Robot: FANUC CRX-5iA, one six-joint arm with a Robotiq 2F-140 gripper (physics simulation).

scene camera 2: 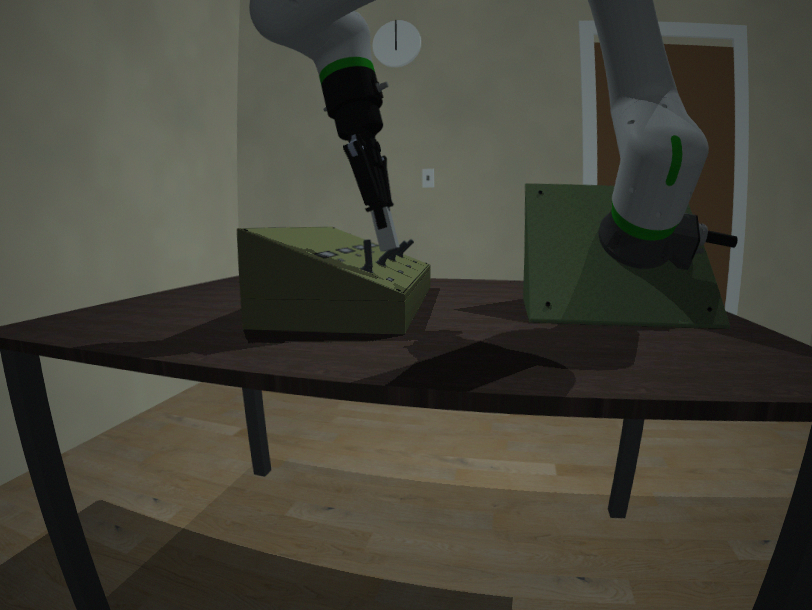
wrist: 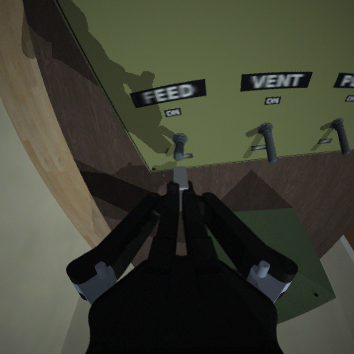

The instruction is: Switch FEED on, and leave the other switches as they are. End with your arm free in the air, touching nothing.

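Where they show: gripper, fingertip midpoint: [scene camera 2: 390, 249] [wrist: 179, 175]; arm's base at its link origin: [scene camera 2: 636, 239].
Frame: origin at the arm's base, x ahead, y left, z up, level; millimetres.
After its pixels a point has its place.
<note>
The olive switch panel [scene camera 2: 315, 282] {x 486, y 339, z -65 mm} [wrist: 210, 40] {x 560, y 234, z -11 mm} has a sloping face. The FEED lever [wrist: 179, 146] {x 445, y 255, z -22 mm} stands below its ON label and tilts away from it, toward the panel's lower edge. The VENT lever [wrist: 270, 145] {x 456, y 138, z -28 mm} and a third lever [wrist: 342, 137] {x 485, y 24, z -30 mm}, whose label is cut off, also lean away from ON. In the scene view a near lever [scene camera 2: 367, 254] {x 437, y 261, z -28 mm} stands more upright than the dark levers leaning right. My gripper [scene camera 2: 388, 237] {x 402, y 252, z -20 mm} [wrist: 179, 175] {x 402, y 252, z -20 mm} is shut and empty. Its tips are just beyond the FEED lever's free end, with a small gap in the wrist view; the scene view partly hides them behind levers.
The panel stands on a dark wooden table [scene camera 2: 295, 367] {x 419, y 492, z -141 mm}. A green sloped box [scene camera 2: 564, 262] {x 138, y 67, z -46 mm} [wrist: 285, 240] {x 217, y -15, z -37 mm} stands to the right in the scene view, with part of the arm in front of it. A wall and a door are behind.
</note>
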